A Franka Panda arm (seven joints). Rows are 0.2 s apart.
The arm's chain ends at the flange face. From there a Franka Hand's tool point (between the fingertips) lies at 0.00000 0.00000 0.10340 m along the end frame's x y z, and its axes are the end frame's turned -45 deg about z.
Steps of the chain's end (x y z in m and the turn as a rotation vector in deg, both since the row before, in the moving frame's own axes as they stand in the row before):
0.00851, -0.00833, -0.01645, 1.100, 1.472, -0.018
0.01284, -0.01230, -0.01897, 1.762, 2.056, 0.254
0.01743, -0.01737, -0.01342, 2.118, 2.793, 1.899
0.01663, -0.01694, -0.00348, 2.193, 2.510, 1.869
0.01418, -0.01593, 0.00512, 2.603, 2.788, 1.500
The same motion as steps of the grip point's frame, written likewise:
0.01519, 0.00060, -0.01650, -0.263, 1.819, -0.018
0.02265, 0.00077, -0.01909, -0.208, 2.700, 0.254
0.03085, 0.00101, -0.01361, -0.477, 3.473, 1.899
0.02973, 0.00028, -0.00365, -0.224, 3.326, 1.869
0.02816, -0.00091, 0.00489, -0.131, 3.812, 1.500

